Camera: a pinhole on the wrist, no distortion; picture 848 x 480 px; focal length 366.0 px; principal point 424.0 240.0 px. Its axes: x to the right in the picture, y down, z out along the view. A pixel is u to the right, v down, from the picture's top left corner.
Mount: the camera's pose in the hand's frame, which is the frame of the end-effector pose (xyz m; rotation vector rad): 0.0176 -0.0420 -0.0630 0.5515 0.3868 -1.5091
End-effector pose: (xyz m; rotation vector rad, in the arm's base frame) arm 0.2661 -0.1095 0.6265 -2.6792 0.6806 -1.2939
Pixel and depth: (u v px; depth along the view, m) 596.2 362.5 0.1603
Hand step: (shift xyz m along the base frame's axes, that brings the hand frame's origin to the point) 0.1248 0.1471 0.0745
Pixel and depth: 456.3 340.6 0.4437
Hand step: 0.3905 0.2195 -0.0276
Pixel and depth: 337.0 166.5 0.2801
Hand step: 0.1653 0.1361 -0.1372
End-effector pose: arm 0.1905 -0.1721 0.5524 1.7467 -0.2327 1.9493
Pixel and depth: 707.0 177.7 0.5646
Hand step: 0.4734 0.5208 -0.2351
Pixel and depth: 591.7 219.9 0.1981
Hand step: 0.1504 0.1720 -0.0475
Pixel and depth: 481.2 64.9 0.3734
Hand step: 0.3185 0.1182 -0.2172
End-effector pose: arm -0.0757 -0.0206 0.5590 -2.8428 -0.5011 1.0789
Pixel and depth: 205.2 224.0 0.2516
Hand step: -0.1817 0.0354 -0.1460
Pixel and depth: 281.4 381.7 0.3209
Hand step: -0.1457 0.1330 -0.2596
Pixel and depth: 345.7 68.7 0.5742
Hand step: -0.5843 0.1185 -0.0983
